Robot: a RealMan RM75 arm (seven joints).
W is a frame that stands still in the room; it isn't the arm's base.
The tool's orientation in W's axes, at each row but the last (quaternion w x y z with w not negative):
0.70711, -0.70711, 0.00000, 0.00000
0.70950, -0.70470, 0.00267, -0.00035
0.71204, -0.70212, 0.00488, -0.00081
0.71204, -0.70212, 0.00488, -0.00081
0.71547, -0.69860, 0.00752, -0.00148
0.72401, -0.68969, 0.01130, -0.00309
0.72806, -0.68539, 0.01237, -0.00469
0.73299, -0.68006, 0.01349, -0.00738
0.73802, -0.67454, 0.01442, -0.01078
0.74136, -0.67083, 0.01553, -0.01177
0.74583, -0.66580, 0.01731, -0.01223
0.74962, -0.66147, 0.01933, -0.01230
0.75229, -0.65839, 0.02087, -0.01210
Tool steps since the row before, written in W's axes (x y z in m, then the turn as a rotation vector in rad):
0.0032, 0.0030, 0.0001, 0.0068, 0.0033, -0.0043
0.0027, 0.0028, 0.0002, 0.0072, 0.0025, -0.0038
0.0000, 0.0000, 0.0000, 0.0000, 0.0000, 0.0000
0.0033, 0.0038, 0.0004, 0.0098, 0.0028, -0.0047
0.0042, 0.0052, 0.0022, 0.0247, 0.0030, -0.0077
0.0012, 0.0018, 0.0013, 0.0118, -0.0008, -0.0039
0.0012, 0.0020, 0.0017, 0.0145, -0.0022, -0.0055
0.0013, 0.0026, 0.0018, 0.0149, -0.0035, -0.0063
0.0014, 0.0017, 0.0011, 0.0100, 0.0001, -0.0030
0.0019, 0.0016, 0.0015, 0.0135, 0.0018, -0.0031
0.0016, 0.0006, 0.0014, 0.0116, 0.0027, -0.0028
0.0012, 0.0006, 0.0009, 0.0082, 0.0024, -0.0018
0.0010, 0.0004, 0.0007, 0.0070, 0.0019, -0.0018
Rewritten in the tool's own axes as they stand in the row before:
0.0032, -0.0001, 0.0030, 0.0068, 0.0043, 0.0033
0.0027, -0.0002, 0.0028, 0.0072, 0.0038, 0.0025
0.0000, 0.0000, 0.0000, 0.0000, 0.0000, 0.0000
0.0033, -0.0004, 0.0038, 0.0098, 0.0047, 0.0028
0.0041, -0.0021, 0.0053, 0.0247, 0.0076, 0.0031
0.0011, -0.0012, 0.0019, 0.0119, 0.0037, -0.0007
0.0011, -0.0016, 0.0021, 0.0146, 0.0052, -0.0022
0.0012, -0.0016, 0.0028, 0.0151, 0.0059, -0.0035
0.0013, -0.0009, 0.0018, 0.0100, 0.0030, 0.0002
0.0018, -0.0013, 0.0018, 0.0134, 0.0032, 0.0020
0.0016, -0.0013, 0.0008, 0.0115, 0.0030, 0.0029
0.0012, -0.0008, 0.0008, 0.0081, 0.0020, 0.0025
0.0010, -0.0006, 0.0005, 0.0069, 0.0020, 0.0020

